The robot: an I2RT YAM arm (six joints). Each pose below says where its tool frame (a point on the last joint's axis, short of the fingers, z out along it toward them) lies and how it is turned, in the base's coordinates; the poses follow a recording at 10 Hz.
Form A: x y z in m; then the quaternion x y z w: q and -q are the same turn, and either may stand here.
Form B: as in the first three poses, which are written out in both.
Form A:
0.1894 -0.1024 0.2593 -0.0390 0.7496 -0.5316 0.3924
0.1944 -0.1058 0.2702 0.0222 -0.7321 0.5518 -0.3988
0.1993 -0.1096 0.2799 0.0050 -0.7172 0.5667 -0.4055
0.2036 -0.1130 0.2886 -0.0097 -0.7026 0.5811 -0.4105
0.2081 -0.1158 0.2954 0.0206 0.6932 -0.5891 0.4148
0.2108 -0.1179 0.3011 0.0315 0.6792 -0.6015 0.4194
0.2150 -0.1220 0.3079 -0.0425 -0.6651 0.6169 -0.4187
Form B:
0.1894 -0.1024 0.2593 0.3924 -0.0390 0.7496 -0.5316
0.1944 -0.1058 0.2702 0.3988 -0.0222 0.7321 -0.5518
0.1993 -0.1096 0.2799 0.4055 -0.0050 0.7172 -0.5667
0.2036 -0.1130 0.2886 0.4105 0.0097 0.7026 -0.5811
0.2081 -0.1158 0.2954 0.4148 0.0206 0.6932 -0.5891
0.2108 -0.1179 0.3011 0.4194 0.0315 0.6792 -0.6015
0.2150 -0.1220 0.3079 0.4187 0.0425 0.6651 -0.6169

